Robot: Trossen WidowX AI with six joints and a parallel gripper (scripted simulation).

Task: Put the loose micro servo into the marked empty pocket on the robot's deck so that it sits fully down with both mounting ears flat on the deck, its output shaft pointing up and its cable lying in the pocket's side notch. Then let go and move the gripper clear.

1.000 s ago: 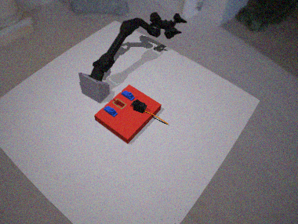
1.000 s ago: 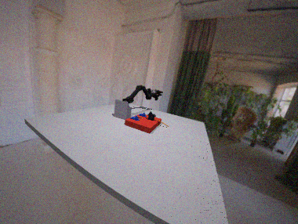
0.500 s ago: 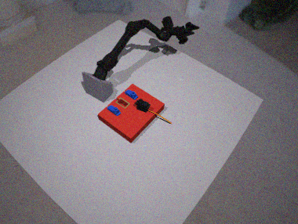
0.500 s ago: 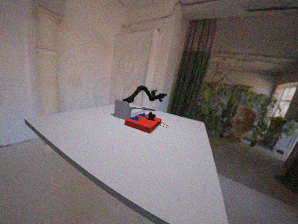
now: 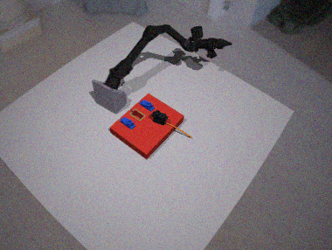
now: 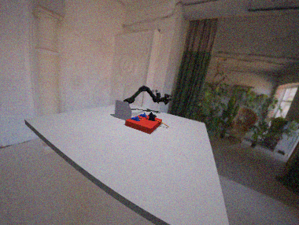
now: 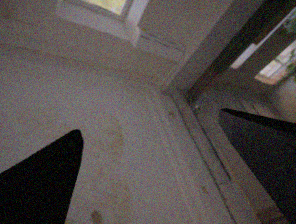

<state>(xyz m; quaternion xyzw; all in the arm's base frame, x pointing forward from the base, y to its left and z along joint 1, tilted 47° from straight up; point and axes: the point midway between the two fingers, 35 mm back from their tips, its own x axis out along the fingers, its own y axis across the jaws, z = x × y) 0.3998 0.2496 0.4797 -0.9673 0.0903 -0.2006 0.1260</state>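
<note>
Now: gripper tip 14 cm past the red deck, 58 cm to the left of it and 23 cm above it.
</note>
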